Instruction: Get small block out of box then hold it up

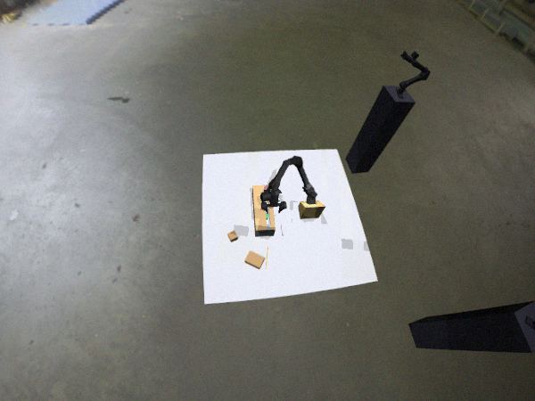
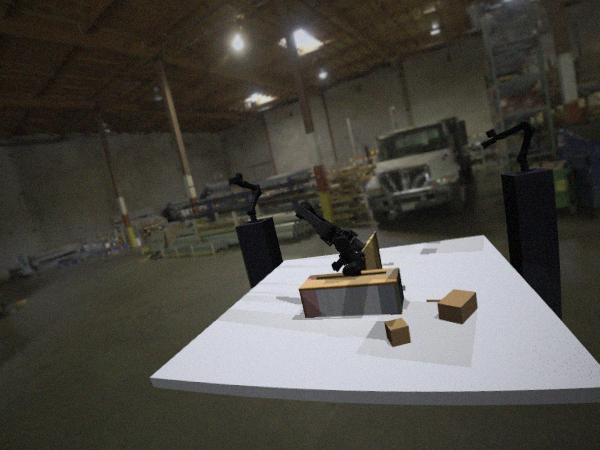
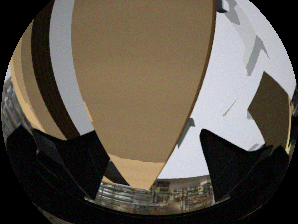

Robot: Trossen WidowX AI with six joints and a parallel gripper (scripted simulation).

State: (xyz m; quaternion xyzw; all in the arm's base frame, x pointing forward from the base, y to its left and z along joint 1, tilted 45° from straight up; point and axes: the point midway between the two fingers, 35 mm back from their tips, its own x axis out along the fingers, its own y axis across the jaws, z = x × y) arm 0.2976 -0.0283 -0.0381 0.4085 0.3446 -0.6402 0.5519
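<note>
Now: the tan box 30 mm ahead of my gripper tip, 50 mm to the right of it and 20 mm below it. Also, from my gripper tip: green block (60 mm ahead, 20 mm to the left); then tan cube (330 mm ahead, 110 mm to the left, 60 mm below); then thin stick (100 mm ahead, 310 mm to the left, 80 mm below).
</note>
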